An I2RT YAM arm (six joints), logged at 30 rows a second.
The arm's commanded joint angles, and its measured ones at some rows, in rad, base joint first. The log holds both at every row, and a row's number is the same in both.
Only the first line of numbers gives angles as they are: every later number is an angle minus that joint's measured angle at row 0.
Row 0, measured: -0.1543, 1.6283, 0.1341, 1.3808, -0.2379, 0.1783
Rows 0 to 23, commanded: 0.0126, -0.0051, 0.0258, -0.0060, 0.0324, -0.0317; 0.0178, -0.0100, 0.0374, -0.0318, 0.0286, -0.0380; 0.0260, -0.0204, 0.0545, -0.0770, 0.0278, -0.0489; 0.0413, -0.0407, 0.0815, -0.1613, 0.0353, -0.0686; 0.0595, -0.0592, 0.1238, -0.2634, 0.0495, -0.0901; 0.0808, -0.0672, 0.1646, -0.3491, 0.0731, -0.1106; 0.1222, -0.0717, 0.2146, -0.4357, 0.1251, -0.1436; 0.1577, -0.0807, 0.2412, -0.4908, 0.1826, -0.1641; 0.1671, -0.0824, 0.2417, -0.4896, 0.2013, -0.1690; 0.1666, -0.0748, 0.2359, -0.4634, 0.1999, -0.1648; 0.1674, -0.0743, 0.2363, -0.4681, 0.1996, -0.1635; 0.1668, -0.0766, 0.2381, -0.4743, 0.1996, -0.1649; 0.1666, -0.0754, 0.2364, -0.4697, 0.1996, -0.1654; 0.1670, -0.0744, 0.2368, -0.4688, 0.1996, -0.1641; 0.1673, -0.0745, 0.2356, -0.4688, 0.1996, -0.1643; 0.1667, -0.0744, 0.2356, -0.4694, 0.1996, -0.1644; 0.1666, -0.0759, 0.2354, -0.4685, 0.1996, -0.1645; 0.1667, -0.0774, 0.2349, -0.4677, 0.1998, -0.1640; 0.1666, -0.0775, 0.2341, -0.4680, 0.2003, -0.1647; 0.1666, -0.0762, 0.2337, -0.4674, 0.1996, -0.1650; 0.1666, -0.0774, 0.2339, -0.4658, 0.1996, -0.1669; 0.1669, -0.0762, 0.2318, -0.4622, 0.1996, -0.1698; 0.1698, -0.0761, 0.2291, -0.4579, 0.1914, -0.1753; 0.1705, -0.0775, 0.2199, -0.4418, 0.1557, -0.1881
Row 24, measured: 0.1671, -0.0698, 0.2418, -0.4574, 0.1774, -0.1567
